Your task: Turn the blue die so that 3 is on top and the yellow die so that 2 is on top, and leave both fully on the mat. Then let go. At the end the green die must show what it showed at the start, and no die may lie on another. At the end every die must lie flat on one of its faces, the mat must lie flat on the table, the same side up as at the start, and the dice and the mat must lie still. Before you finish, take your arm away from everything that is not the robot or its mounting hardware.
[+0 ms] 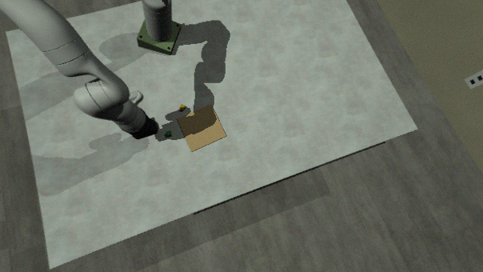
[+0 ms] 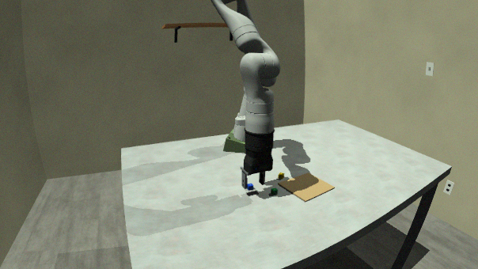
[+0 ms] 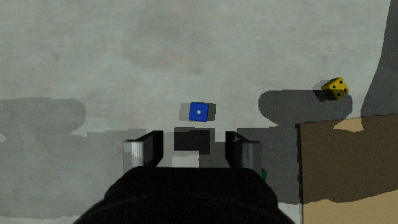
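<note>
Now: hand 4 cm above the blue die, 2 cm past it and 1 cm to the right of it. From my hand the other things lie so: yellow die 14 cm to the left, 4 cm below, 2 cm behind; tan mat 16 cm to the left, 8 cm ahead, 4 cm below; green die 5 cm to the left, 4 cm below, 4 cm ahead.
</note>
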